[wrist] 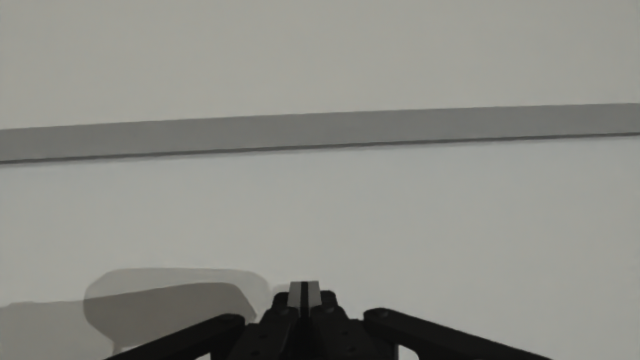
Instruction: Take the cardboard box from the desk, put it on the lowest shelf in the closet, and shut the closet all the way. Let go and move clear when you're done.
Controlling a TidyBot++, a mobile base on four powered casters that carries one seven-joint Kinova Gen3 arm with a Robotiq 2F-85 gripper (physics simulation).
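Frame: origin at the arm's base, x ahead, y left, z up, level; metres.
Seen in the pictures: gripper, fingertip midpoint: (305, 301).
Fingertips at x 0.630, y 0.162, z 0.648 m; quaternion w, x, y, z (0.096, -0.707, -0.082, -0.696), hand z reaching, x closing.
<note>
A point is followed by its place in that frame.
My gripper (305, 301) {x 0.630, y 0.162, z 0.648 m} is shut and empty at the bottom middle of the wrist view, its two pale fingertips side by side. It is in front of a plain light grey surface (400, 210) {x 0.653, y 0.208, z 0.705 m}. I cannot tell whether this surface is part of the closet or a wall. The cardboard box, the desk and the closet shelves do not show in this view.
A darker grey band (320, 130) {x 0.628, y 0.250, z 0.660 m} with a thin dark line along its lower edge crosses the whole view, slightly higher at the right. Another pale surface (320, 55) {x 0.613, y 0.287, z 0.662 m} lies above it. Overlapping shadows (170, 305) {x 0.649, y 0.162, z 0.575 m} fall at the lower left.
</note>
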